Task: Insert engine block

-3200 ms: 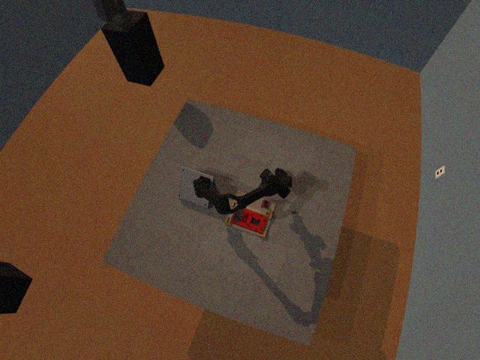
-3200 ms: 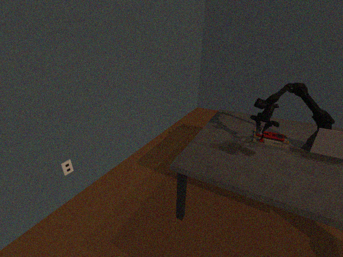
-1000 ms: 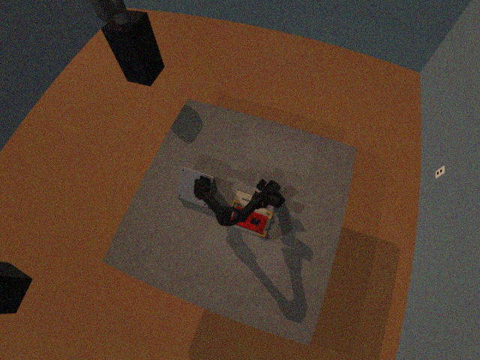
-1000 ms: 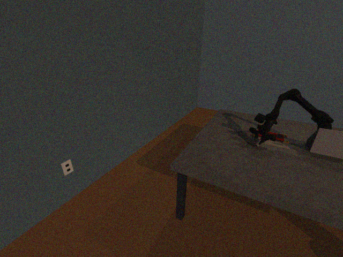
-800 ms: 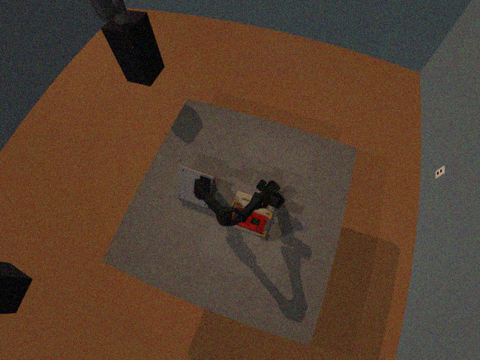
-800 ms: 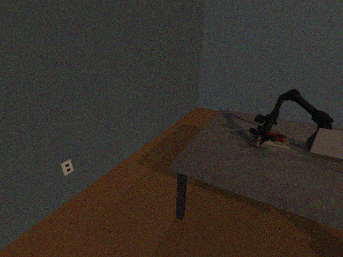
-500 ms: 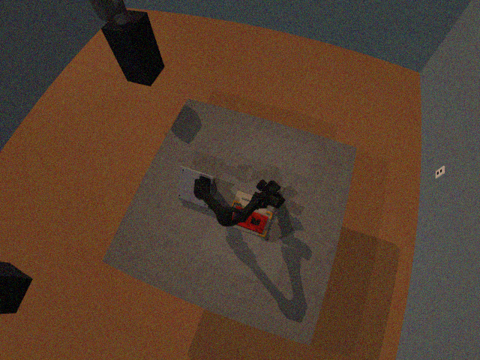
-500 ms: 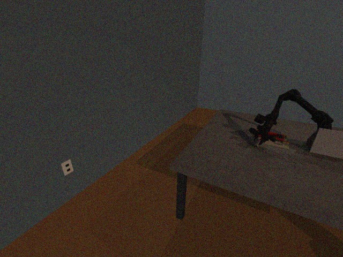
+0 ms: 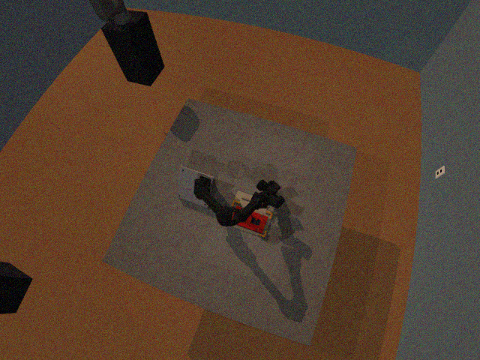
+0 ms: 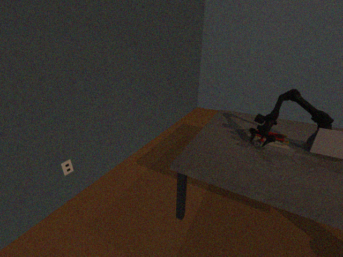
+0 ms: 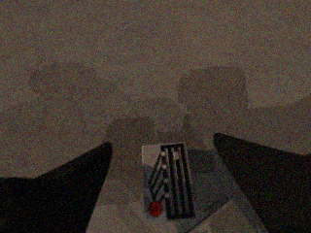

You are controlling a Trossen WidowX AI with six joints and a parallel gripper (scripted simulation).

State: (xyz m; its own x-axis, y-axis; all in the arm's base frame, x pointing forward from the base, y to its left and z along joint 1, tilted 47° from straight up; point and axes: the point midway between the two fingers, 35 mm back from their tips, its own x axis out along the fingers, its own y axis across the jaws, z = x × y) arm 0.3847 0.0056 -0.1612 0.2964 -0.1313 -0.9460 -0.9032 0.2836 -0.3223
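My gripper tip is 10 mm past the engine block, 30 mm to the left of it and 10 mm above it.
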